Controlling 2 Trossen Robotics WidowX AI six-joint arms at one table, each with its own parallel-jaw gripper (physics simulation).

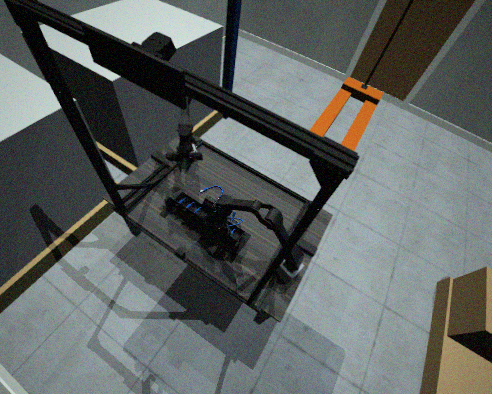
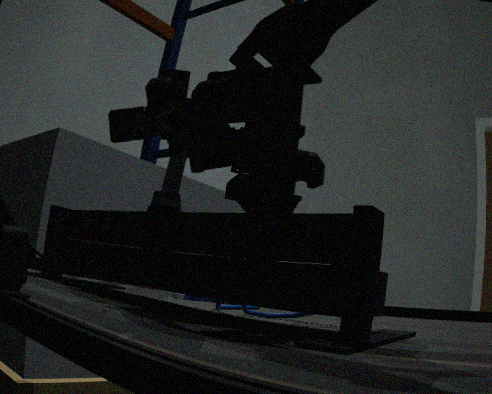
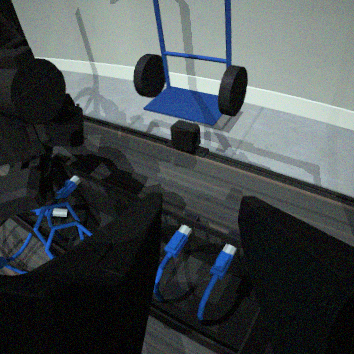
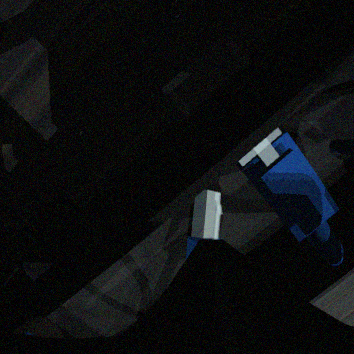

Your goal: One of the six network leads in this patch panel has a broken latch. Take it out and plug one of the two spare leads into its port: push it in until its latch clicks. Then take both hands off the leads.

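Frame: origin at the left arm's base, x ahead, y right, z down, level; millimetres.
Seen in the pictures: left gripper, between the fingertips: (image 1: 183, 172) (image 2: 145, 123) (image 3: 200, 206); right gripper, between the fingertips: (image 1: 220, 226) (image 3: 51, 198) (image 4: 209, 250); right arm's base, origin of its link: (image 1: 291, 265).
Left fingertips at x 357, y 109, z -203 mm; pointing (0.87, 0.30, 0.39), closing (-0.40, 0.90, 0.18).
Observation:
Offsets run from my left fingertips to a thing's top centre. "spot": to the spot under its first point.
The black patch panel @(dx +193, dy -55, dz +163 mm) (image 1: 166, 204) (image 2: 205, 250) stands on the wooden table with blue leads @(spot: dx +97, dy +10, dz +175 mm) (image 1: 188, 205) plugged in. My right gripper (image 1: 216, 214) (image 4: 209, 250) is down at the panel with its fingers shut together. A lead's grey plug tip @(spot: dx +259, dy -122, dz +234 mm) (image 4: 206, 214) shows just beyond the fingertips; I cannot see it clamped. Another blue plug @(spot: dx +245, dy -89, dz +177 mm) (image 4: 295, 182) sits to its right. My left gripper (image 1: 185, 166) (image 3: 200, 206) hangs high above the table's far left, open and empty. Two plugged leads @(dx +104, dy +19, dz +177 mm) (image 3: 178, 239) @(dx +60, dy +50, dz +177 mm) (image 3: 223, 258) show between its fingers. A loose blue lead @(spot: dx -46, dy -173, dz +267 mm) (image 1: 213, 188) lies behind the panel.
A black gantry frame (image 1: 268, 121) spans the table. A blue hand truck (image 3: 191, 102) stands on the floor beyond the table edge, with a small black box (image 3: 185, 135) on that edge. More blue cable @(spot: dx +183, dy -176, dz +266 mm) (image 2: 268, 313) (image 3: 53, 218) lies tangled by the panel.

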